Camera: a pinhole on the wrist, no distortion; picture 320 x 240 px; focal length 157.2 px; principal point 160.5 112.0 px. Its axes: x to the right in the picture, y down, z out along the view. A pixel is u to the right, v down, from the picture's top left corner.
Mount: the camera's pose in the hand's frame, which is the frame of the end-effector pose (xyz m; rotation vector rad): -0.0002 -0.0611 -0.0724 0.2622 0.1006 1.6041
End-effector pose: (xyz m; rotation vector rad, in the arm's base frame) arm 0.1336 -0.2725 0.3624 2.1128 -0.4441 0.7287
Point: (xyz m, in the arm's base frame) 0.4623 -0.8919 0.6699
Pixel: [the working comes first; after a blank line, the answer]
In the camera's frame: 0.4718 -0.3723 0.5889

286.4 12.6
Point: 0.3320 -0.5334 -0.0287
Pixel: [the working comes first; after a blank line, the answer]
In the camera's frame: -0.0678 0.2082 0.5156

139.8 175.5
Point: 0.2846 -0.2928 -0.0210
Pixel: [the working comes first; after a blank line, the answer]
In the camera's frame: -0.1996 0.2095 0.3086

58.8 218.7
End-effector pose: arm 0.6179 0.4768 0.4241 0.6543 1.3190 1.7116
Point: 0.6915 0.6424 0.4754
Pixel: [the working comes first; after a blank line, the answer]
In the camera's frame: 0.0952 -0.0511 0.2394

223.0 78.4
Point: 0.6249 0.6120 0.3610
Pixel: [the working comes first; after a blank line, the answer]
In the camera's frame: -0.0013 -0.0869 0.1508

159.1 21.4
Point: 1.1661 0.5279 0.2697
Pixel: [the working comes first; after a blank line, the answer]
In the camera's frame: -0.1982 0.3334 0.4556

92.1 227.0
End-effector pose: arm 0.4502 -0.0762 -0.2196 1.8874 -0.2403 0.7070
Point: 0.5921 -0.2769 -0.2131
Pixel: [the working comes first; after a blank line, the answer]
In the camera's frame: 0.1129 -0.0217 0.3036

219.0 100.8
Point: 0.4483 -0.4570 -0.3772
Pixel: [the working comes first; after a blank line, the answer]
In the camera's frame: 0.1531 0.2429 0.3956

221.3 208.5
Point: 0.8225 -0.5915 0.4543
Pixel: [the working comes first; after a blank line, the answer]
In the camera's frame: 0.6547 -0.5148 0.5503

outside the picture
